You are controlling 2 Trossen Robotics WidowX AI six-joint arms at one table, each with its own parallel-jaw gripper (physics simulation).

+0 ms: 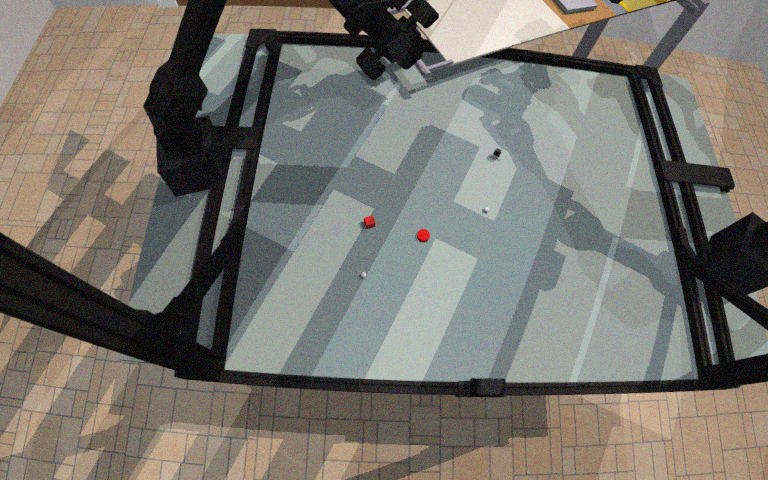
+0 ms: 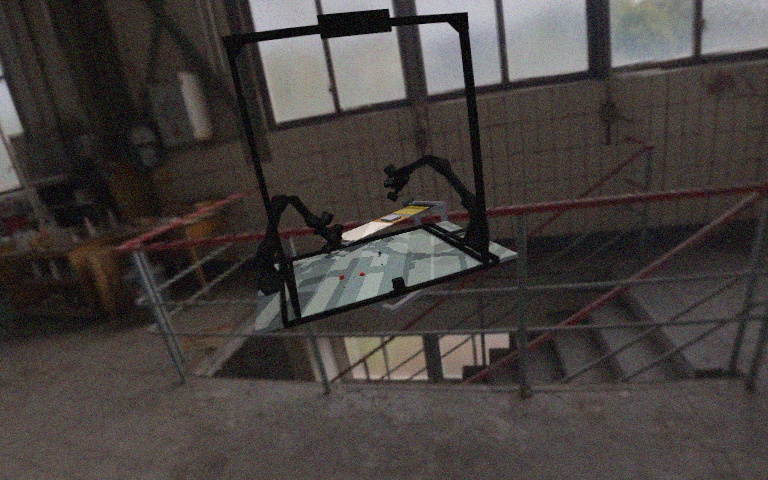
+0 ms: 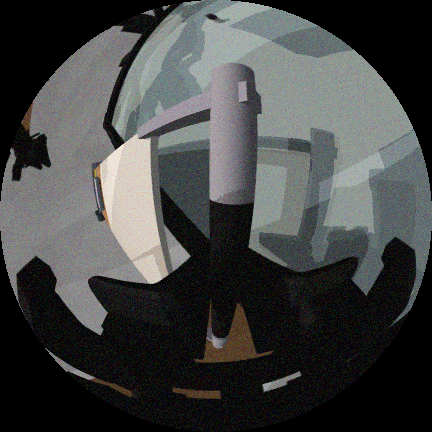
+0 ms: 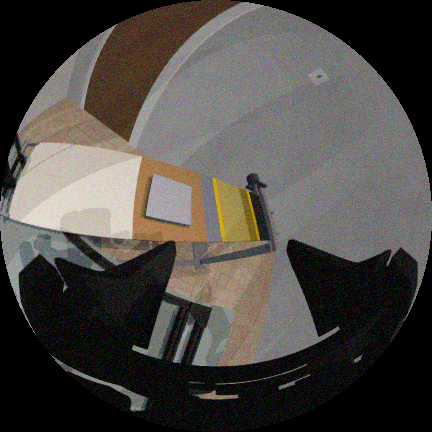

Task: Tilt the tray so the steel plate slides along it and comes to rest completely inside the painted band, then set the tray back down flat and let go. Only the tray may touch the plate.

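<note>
The pale tray (image 1: 481,28) (image 2: 367,229) (image 3: 131,200) (image 4: 75,182) runs over the far table edge, its handle end above the glass top. How far it tilts is hard to tell. The steel plate (image 1: 576,4) (image 2: 390,217) (image 4: 169,200) lies flat on the tray's orange-brown stretch. It is wholly outside the yellow painted band (image 1: 645,4) (image 2: 416,210) (image 4: 236,210), with a grey strip between them. My left gripper (image 1: 411,57) (image 2: 338,236) (image 3: 220,245) is shut on the tray's handle. My right gripper (image 2: 388,182) (image 4: 233,246) is open and empty, raised above the tray's side.
A red cube (image 1: 369,222), a red disc (image 1: 423,235), a black piece (image 1: 497,153) and two small white balls (image 1: 485,210) (image 1: 363,275) are on the table. Black frame rails surround it. Grey supports (image 1: 676,36) stand at the tray's far end, with a dark knob (image 4: 254,181) there.
</note>
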